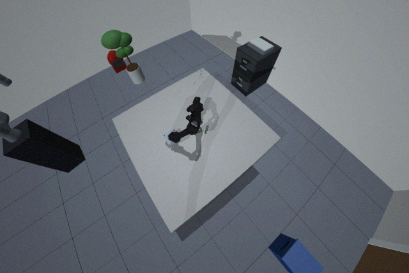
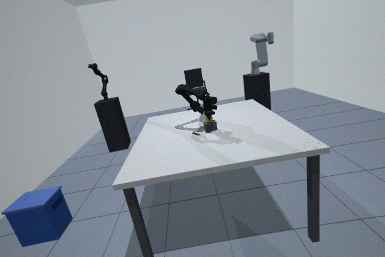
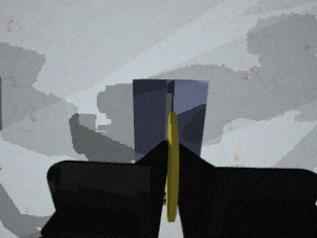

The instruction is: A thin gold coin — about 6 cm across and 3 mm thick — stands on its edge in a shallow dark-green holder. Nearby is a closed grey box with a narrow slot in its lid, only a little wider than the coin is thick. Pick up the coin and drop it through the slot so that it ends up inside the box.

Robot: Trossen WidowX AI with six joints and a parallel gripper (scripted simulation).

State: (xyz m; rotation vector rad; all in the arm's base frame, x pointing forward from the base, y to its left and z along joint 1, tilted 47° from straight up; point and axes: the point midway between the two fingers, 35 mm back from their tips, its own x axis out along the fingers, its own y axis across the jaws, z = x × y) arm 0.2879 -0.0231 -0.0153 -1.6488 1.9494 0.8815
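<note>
Right now my gripper tip is 2 cm below the thin gold coin.
</note>
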